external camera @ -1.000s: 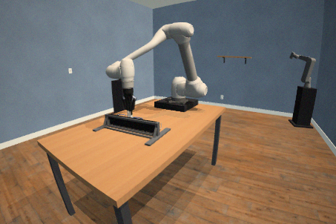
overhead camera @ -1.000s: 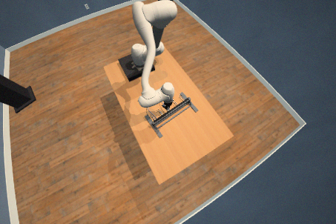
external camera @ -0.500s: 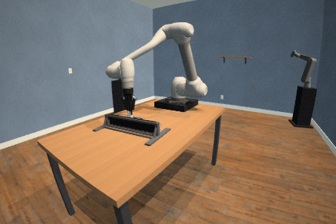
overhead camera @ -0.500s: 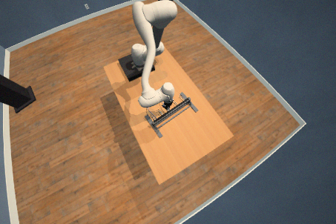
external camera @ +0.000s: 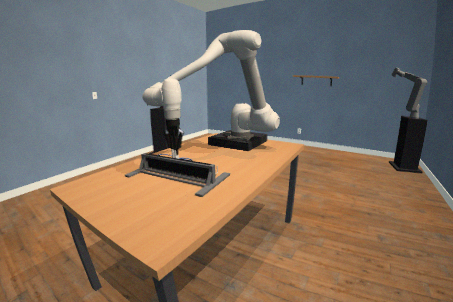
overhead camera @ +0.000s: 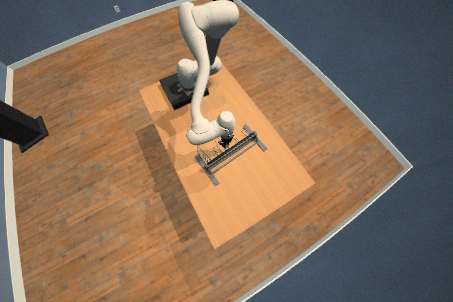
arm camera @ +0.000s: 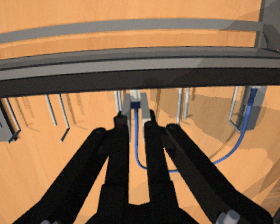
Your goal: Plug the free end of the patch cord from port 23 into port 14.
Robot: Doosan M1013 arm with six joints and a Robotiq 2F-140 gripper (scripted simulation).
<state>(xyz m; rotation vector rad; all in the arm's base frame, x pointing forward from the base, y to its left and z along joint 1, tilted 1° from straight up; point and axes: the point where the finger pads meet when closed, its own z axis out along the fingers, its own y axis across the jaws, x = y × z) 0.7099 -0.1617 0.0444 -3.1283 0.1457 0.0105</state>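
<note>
The free end of patch cord lies 3 cm below my hand and 1 cm ahead of it.
</note>
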